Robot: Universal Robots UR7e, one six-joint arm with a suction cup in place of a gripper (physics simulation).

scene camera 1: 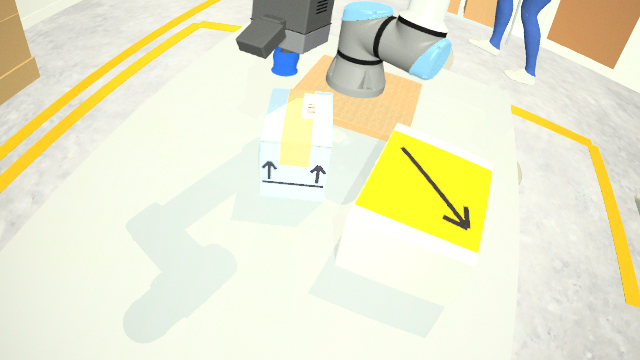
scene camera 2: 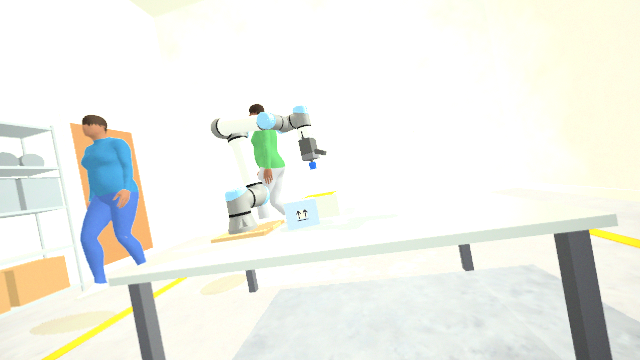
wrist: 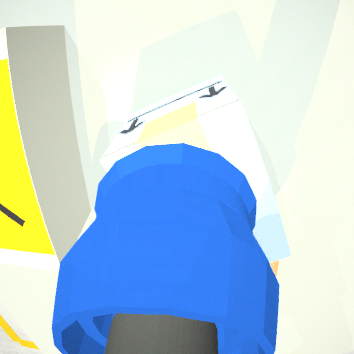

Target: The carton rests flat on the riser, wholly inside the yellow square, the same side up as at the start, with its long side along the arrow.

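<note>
The carton (scene camera 1: 297, 172) (scene camera 2: 302, 214) (wrist: 230, 130) stands on the table beside the riser, tape and label on top, its end-face arrows pointing up. The white riser (scene camera 1: 395, 255) (scene camera 2: 329, 206) (wrist: 50, 100) bears the yellow square (scene camera 1: 395, 200) (scene camera 2: 321, 194) (wrist: 12, 150). A black arrow (scene camera 1: 435, 187) (wrist: 12, 215) crosses the square diagonally in scene camera 1. My gripper (scene camera 1: 285, 72) (scene camera 2: 313, 166) (wrist: 175, 155), a blue suction cup, is open and empty. It hangs pointing down, high above the carton and apart from it. The cup hides much of the carton in the wrist view.
The arm's base stands on a wooden plate (scene camera 1: 385, 107) (scene camera 2: 250, 234) behind the carton. The table (scene camera 1: 75, 300) (scene camera 2: 450, 235) bears the carton, riser and base plate. Two people (scene camera 2: 107, 170) (scene camera 2: 267, 150) and a shelf rack (scene camera 2: 64, 200) are beyond the table.
</note>
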